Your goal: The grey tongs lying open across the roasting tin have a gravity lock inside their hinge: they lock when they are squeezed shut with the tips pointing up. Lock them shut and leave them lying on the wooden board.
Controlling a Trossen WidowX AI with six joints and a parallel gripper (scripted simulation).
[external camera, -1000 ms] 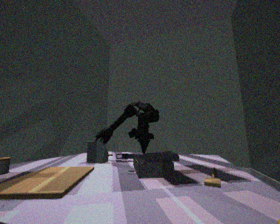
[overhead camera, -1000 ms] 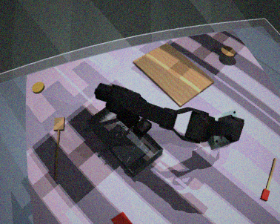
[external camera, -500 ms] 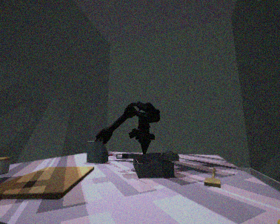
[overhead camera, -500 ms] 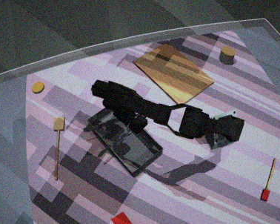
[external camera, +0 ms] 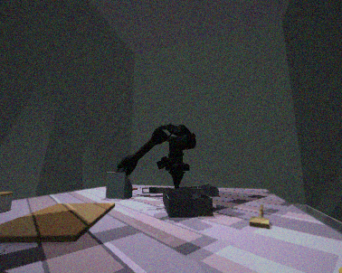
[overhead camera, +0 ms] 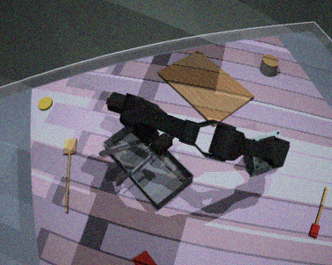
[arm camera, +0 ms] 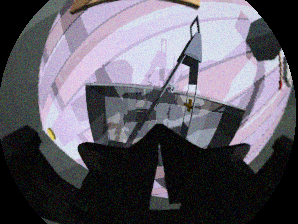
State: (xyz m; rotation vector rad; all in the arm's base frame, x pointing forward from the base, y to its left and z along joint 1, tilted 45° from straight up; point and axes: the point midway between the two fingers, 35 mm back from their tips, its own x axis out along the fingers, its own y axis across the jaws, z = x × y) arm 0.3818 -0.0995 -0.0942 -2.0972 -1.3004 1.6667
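The roasting tin lies 2 cm ahead of my gripper tip, 4 cm to the left of it and 5 cm below it. The rest, counted from my gripper tip: yellow disc: 40 cm ahead, 37 cm to the right, 7 cm below; then red-headed tool: 51 cm behind, 42 cm to the left, 7 cm below; then wooden board: 30 cm behind, 26 cm to the right, 7 cm below.
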